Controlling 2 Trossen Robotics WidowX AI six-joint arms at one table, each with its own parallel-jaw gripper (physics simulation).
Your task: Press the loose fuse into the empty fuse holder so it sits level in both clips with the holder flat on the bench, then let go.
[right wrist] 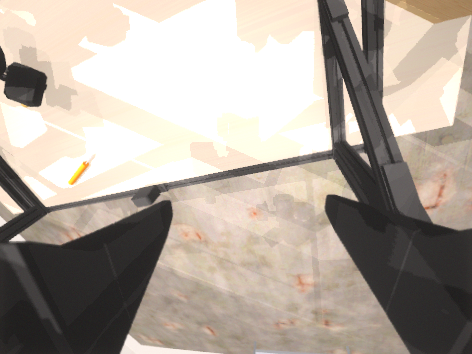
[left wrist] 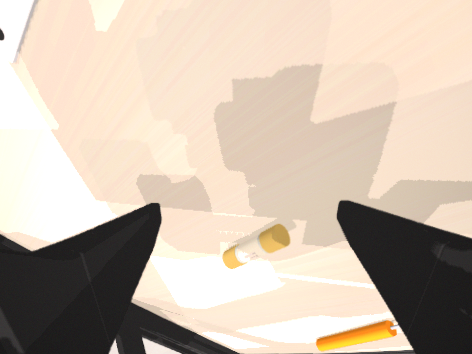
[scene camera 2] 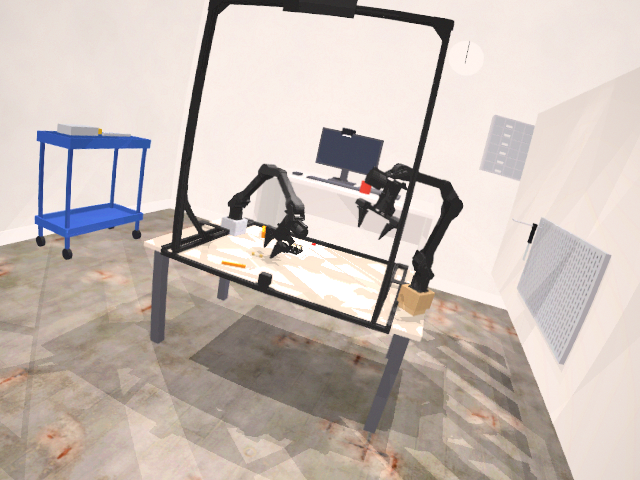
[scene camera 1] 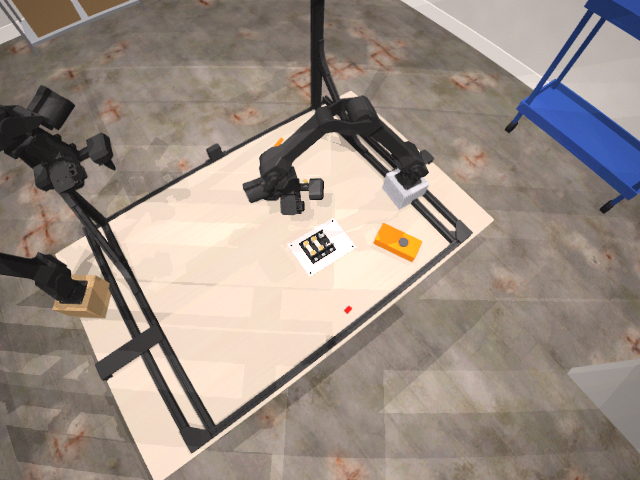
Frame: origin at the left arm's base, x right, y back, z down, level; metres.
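Where they show: left gripper, fingertip midpoint: (left wrist: 250,210) (scene camera 2: 267,252) (scene camera 1: 299,195); right gripper, fingertip midpoint: (right wrist: 249,204) (scene camera 2: 368,233) (scene camera 1: 99,176); left arm's base, link origin: (scene camera 2: 234,218) (scene camera 1: 408,179); right arm's base, link origin: (scene camera 2: 418,288) (scene camera 1: 74,292).
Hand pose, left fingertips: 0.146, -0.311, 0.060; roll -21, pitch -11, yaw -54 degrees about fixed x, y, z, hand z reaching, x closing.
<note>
Each offset is from my left fingertips to the top centre of the thing, as dx, dy, dz. "spot": to the spot under its first point.
The loose fuse {+0.041, +0.026, +0.002} (left wrist: 260,244) (scene camera 2: 257,254), a pale tube with gold caps, lies on the bench; in scene camera 1 the left arm mostly hides it. The black fuse holder (scene camera 1: 316,246) (scene camera 2: 296,249) sits on a white card {spot: -0.208, +0.035, +0.015} (scene camera 1: 342,243); two of its bays hold fuses and the one toward the upper right looks empty. My left gripper (left wrist: 250,210) (scene camera 2: 269,250) is open and empty, above the bench, with the loose fuse showing between and beyond its fingertips, apart from them. My right gripper (right wrist: 249,204) (scene camera 2: 370,231) is open and empty, high and far from the fuse and holder.
An orange-handled screwdriver {+0.219, +0.002, +0.004} (scene camera 1: 279,142) (scene camera 2: 233,264) (left wrist: 356,336) (right wrist: 79,173) lies near the bench edge. An orange block {-0.293, +0.180, -0.017} (scene camera 1: 388,238) with a grey knob lies right of the card in scene camera 1. A small red block {-0.387, -0.060, +0.008} (scene camera 1: 347,309) lies below it. Black frame bars (scene camera 1: 273,388) border the bench.
</note>
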